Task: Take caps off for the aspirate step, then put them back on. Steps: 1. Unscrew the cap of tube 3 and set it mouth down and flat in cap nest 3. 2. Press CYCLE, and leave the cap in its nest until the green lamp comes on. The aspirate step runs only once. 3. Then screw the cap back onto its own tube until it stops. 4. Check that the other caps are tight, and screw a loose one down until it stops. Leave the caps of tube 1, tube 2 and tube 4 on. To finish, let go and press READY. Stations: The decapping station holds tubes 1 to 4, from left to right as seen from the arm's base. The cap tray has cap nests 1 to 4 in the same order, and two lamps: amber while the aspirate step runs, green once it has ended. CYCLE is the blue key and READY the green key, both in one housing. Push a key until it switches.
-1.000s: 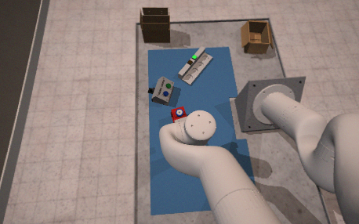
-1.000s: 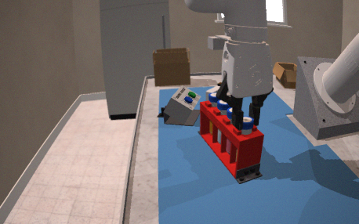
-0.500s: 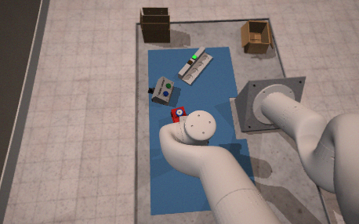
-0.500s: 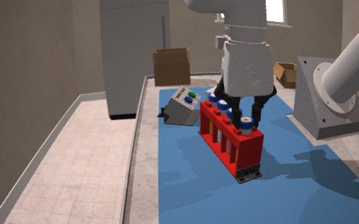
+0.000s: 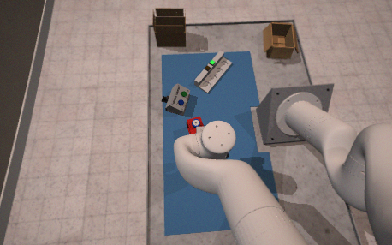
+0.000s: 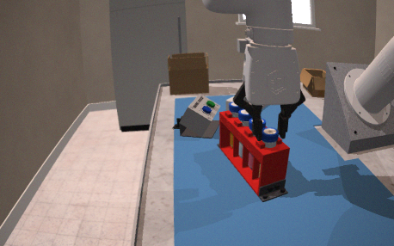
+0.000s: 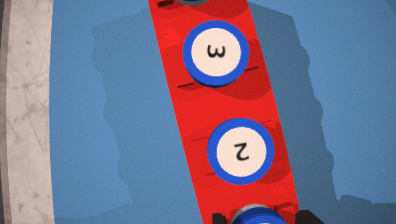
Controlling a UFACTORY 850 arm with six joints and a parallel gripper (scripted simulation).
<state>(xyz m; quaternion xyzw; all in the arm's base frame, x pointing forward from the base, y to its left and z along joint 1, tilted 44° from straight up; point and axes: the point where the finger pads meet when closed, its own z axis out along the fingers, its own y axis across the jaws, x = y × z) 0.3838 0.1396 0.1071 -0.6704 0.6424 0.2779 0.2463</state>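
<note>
Now: the blue cap 10 cm to the right of my hand, 3 cm ahead of it and 2 cm below it. From my hand the other things lie so: blue key (27 cm to the right, 10 cm ahead, 6 cm below); then grey key housing (29 cm to the right, 11 cm ahead, 8 cm below); then cap marked 4 (15 cm to the right, 4 cm ahead, 2 cm below).
</note>
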